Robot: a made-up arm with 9 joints. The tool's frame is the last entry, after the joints.
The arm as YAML. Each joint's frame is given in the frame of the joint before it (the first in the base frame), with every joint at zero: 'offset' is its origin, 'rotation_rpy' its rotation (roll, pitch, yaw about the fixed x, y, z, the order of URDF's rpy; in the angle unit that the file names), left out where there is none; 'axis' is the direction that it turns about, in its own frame. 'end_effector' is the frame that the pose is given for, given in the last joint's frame.
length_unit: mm
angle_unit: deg
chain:
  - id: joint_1
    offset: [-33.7, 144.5, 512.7]
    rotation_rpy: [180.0, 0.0, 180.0]
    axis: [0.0, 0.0, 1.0]
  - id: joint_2
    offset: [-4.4, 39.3, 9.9]
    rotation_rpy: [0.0, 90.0, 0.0]
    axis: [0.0, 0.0, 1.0]
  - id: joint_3
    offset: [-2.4, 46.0, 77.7]
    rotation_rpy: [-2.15, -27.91, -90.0]
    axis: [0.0, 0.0, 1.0]
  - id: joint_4
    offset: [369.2, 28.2, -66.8]
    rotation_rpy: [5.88, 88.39, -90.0]
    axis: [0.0, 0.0, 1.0]
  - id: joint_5
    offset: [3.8, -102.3, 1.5]
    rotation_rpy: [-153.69, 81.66, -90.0]
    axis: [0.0, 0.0, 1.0]
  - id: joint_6
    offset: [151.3, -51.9, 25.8]
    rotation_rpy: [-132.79, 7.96, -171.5]
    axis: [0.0, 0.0, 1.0]
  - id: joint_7
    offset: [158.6, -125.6, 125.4]
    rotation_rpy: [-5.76, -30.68, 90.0]
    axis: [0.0, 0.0, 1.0]
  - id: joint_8
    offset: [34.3, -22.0, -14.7]
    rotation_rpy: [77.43, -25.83, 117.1]
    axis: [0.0, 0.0, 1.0]
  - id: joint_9
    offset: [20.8, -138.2, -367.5]
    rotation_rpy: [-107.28, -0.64, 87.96]
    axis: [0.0, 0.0, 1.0]
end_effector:
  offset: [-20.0, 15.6, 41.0]
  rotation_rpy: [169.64, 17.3, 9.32]
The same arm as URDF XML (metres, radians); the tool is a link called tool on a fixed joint. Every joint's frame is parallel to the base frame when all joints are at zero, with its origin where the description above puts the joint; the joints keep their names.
<robot name="arm">
  <joint name="joint_1" type="continuous">
    <parent link="base"/>
    <child link="link1"/>
    <origin xyz="-0.0337 0.1445 0.5127"/>
    <axis xyz="0 0 -1"/>
  </joint>
  <joint name="joint_2" type="continuous">
    <parent link="link1"/>
    <child link="link2"/>
    <origin xyz="0.0044 0.0393 -0.0099"/>
    <axis xyz="-1 0 0"/>
  </joint>
  <joint name="joint_3" type="continuous">
    <parent link="link2"/>
    <child link="link3"/>
    <origin xyz="-0.0777 0.046 -0.0024"/>
    <axis xyz="-0.883052 0.467775 0.037498"/>
  </joint>
  <joint name="joint_4" type="continuous">
    <parent link="link3"/>
    <child link="link4"/>
    <origin xyz="-0.1129 -0.358 0.0257"/>
    <axis xyz="-0.0097 0.121099 -0.992593"/>
  </joint>
  <joint name="joint_5" type="continuous">
    <parent link="link4"/>
    <child link="link5"/>
    <origin xyz="0.0516 0.088 0.0087"/>
    <axis xyz="-0.0261 -0.999616 0.0093"/>
  </joint>
  <joint name="joint_6" type="continuous">
    <parent link="link5"/>
    <child link="link6"/>
    <origin xyz="0.0628 -0.0261 0.147"/>
    <axis xyz="0.742781 0.654884 0.139296"/>
  </joint>
  <joint name="joint_7" type="continuous">
    <parent link="link6"/>
    <child link="link7"/>
    <origin xyz="0.1883 0.0088 -0.1453"/>
    <axis xyz="0.966122 0.169404 0.194705"/>
  </joint>
  <joint name="joint_8" type="continuous">
    <parent link="link7"/>
    <child link="link8"/>
    <origin xyz="-0.0171 0.0341 -0.0205"/>
    <axis xyz="-0.048701 0.870017 0.49061"/>
  </joint>
  <joint name="joint_9" type="continuous">
    <parent link="link8"/>
    <child link="link9"/>
    <origin xyz="-0.1031 -0.3591 -0.1226"/>
    <axis xyz="-0.297401 0.171601 -0.939205"/>
  </joint>
  <joint name="tool_fixed" type="fixed">
    <parent link="link9"/>
    <child link="tool"/>
    <origin xyz="-0.0286 -0.0122 -0.0368" rpy="-0.0001 0.0001 -0.0001"/>
  </joint>
  <link name="base"/>
  <link name="link1"/>
  <link name="link2"/>
  <link name="link3"/>
  <link name="link4"/>
  <link name="link5"/>
  <link name="link6"/>
  <link name="link7"/>
  <link name="link8"/>
  <link name="link9"/>
  <link name="tool"/>
</robot>

